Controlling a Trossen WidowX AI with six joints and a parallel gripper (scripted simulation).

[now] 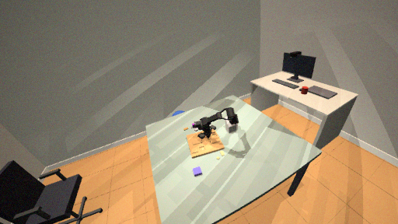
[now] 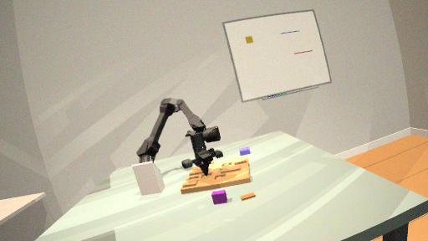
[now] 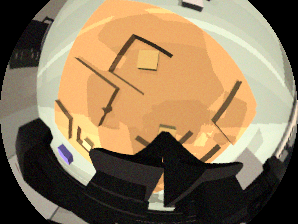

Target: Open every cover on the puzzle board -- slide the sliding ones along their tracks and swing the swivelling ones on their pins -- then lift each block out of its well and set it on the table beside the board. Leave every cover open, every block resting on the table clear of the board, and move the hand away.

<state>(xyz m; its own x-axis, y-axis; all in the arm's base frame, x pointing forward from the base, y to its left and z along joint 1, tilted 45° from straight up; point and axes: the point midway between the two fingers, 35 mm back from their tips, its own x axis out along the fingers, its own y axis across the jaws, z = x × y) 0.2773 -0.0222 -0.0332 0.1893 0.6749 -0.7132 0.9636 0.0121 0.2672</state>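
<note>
Right now the wooden puzzle board is 50 mm ahead of my gripper tip. From my gripper tip the other things lie so: violet block (270 mm ahead, 260 mm to the left); small yellow piece (220 mm to the left, 20 mm below).
</note>
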